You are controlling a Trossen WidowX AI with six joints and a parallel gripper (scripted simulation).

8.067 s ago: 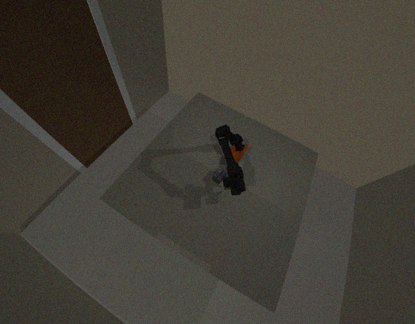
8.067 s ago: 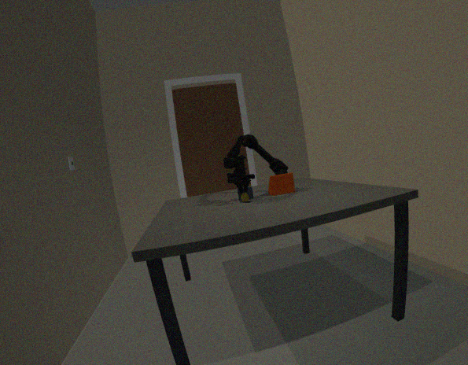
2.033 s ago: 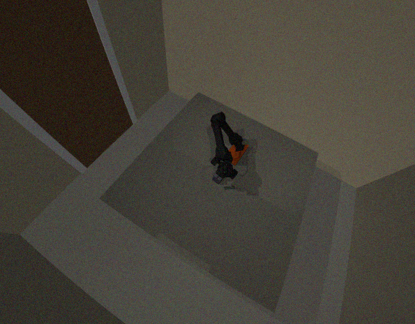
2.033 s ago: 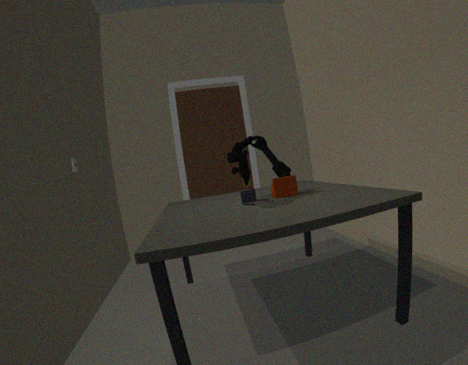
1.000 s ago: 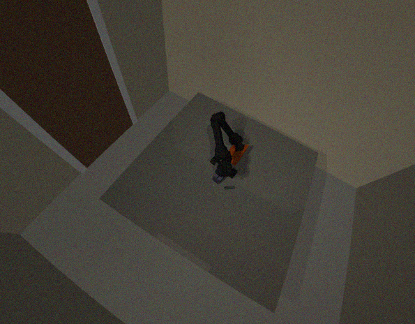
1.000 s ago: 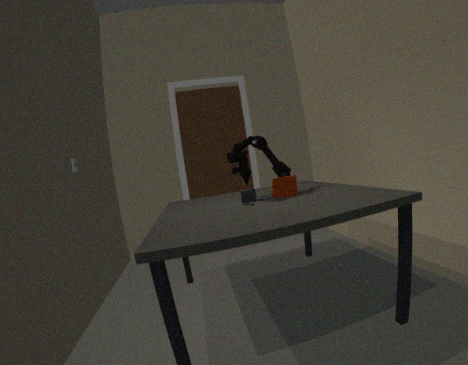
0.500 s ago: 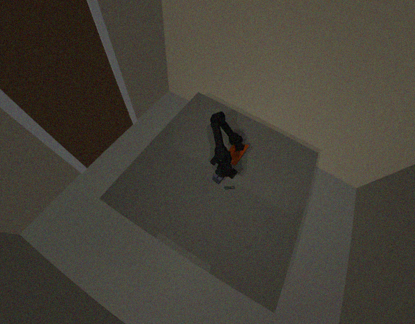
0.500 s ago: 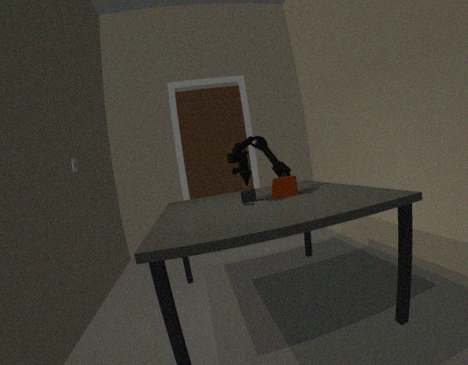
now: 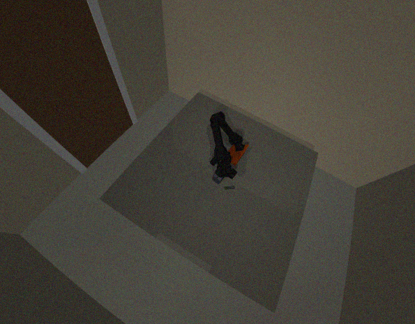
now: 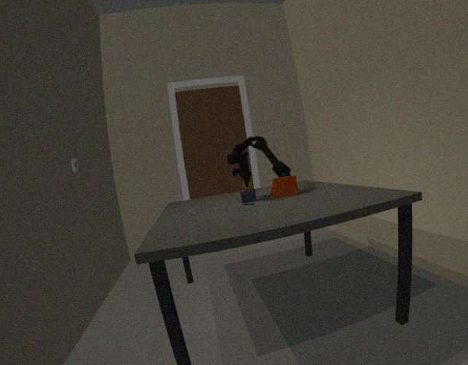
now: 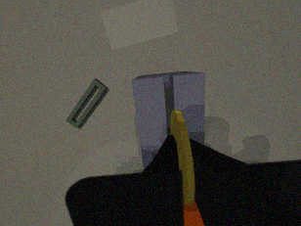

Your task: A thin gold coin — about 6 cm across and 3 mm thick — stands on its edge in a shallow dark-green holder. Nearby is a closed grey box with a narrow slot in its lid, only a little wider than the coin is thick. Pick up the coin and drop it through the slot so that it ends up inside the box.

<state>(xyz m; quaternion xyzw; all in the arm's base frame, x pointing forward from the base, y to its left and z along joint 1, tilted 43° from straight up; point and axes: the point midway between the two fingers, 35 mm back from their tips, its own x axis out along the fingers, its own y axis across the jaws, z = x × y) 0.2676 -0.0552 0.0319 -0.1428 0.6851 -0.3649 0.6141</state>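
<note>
My gripper tip is now 20 mm below the gold coin.
</note>
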